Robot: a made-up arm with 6 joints. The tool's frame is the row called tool.
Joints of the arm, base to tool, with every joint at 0 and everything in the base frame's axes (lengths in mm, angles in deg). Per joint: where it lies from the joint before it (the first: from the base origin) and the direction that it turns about. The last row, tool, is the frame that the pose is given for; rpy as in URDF.
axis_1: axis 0 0 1 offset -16.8 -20.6 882.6
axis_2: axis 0 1 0 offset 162.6 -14.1 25.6
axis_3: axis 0 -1 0 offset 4.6 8 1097.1
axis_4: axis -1 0 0 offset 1.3 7.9 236.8
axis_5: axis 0 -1 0 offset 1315.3 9 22
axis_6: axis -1 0 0 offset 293.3 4 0.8
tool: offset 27.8 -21 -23.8 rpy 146.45 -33.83 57.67
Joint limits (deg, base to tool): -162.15..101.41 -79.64..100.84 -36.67..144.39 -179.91..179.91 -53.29..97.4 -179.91..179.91
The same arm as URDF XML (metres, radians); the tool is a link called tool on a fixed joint. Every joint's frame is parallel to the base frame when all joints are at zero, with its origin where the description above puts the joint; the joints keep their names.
<robot name="arm">
<joint name="tool_joint" type="fixed"><parent link="link6"/><child link="tool"/><origin xyz="0.0278 -0.0210 -0.0238" rpy="2.5560 -0.5904 1.0065"/></joint>
<joint name="axis_6" type="revolute"><parent link="link5"/><child link="link6"/><origin xyz="0.2933 0.0040 0.0008" rpy="0.0000 0.0000 0.0000"/><axis xyz="-1 0 0"/><limit lower="-3.1400" upper="3.1400"/></joint>
<joint name="axis_5" type="revolute"><parent link="link4"/><child link="link5"/><origin xyz="1.3153 0.0090 0.0220" rpy="0.0000 0.0000 0.0000"/><axis xyz="0 -1 0"/><limit lower="-0.9301" upper="1.7000"/></joint>
<joint name="axis_4" type="revolute"><parent link="link3"/><child link="link4"/><origin xyz="0.0013 0.0079 0.2368" rpy="0.0000 0.0000 0.0000"/><axis xyz="-1 0 0"/><limit lower="-3.1400" upper="3.1400"/></joint>
<joint name="axis_3" type="revolute"><parent link="link2"/><child link="link3"/><origin xyz="0.0046 0.0080 1.0971" rpy="0.0000 0.0000 0.0000"/><axis xyz="0 -1 0"/><limit lower="-0.6400" upper="2.5201"/></joint>
<joint name="axis_2" type="revolute"><parent link="link1"/><child link="link2"/><origin xyz="0.1626 -0.0141 0.0256" rpy="0.0000 0.0000 0.0000"/><axis xyz="0 1 0"/><limit lower="-1.3900" upper="1.7600"/></joint>
<joint name="axis_1" type="revolute"><parent link="base"/><child link="link1"/><origin xyz="-0.0168 -0.0206 0.8826" rpy="0.0000 0.0000 0.0000"/><axis xyz="0 0 1"/><limit lower="-2.8301" upper="1.7699"/></joint>
<link name="base"/>
<link name="link1"/>
<link name="link2"/>
<link name="link3"/>
<link name="link4"/>
<link name="link5"/>
<link name="link6"/>
<link name="tool"/>
</robot>

